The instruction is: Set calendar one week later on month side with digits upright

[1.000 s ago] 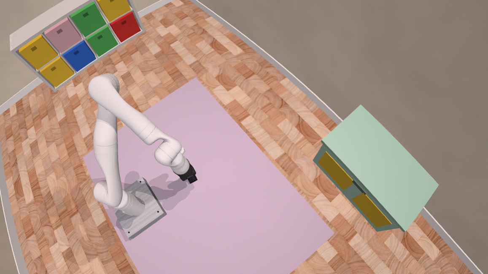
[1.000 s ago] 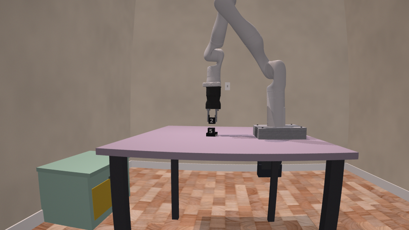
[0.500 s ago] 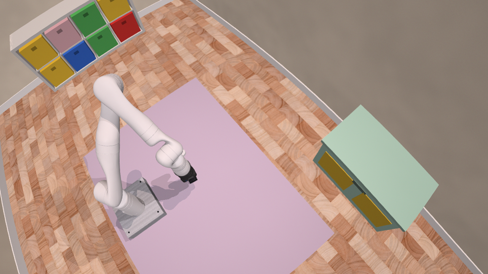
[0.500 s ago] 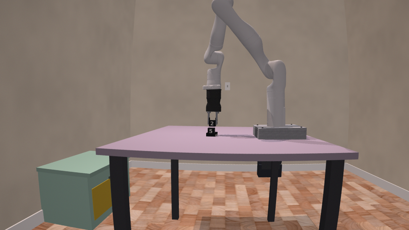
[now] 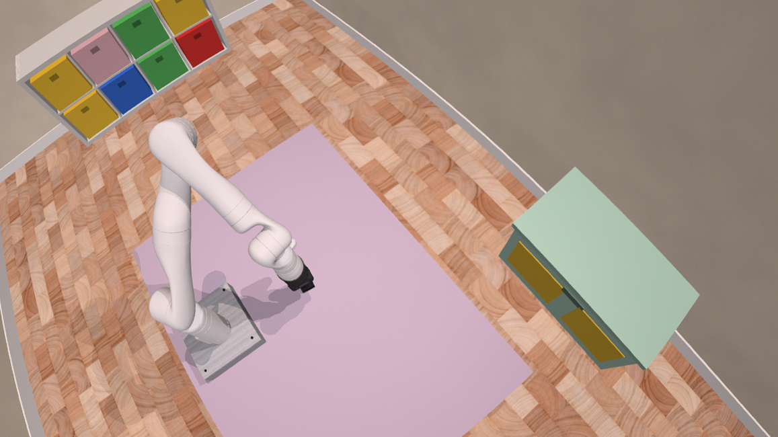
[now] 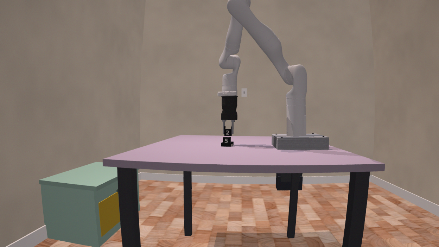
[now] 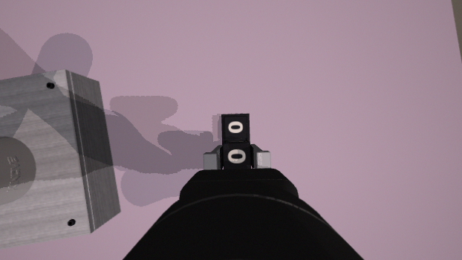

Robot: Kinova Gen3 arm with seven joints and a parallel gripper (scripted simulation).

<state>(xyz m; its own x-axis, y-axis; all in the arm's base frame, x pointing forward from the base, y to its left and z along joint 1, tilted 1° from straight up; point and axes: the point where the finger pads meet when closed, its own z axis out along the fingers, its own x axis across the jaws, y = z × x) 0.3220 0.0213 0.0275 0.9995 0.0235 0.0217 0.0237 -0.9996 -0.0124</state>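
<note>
Right now the black calendar tray is 2 cm to the left of my hand and 6 cm below it. The rest, counted from my hand: cube: 1 cm below.
</note>
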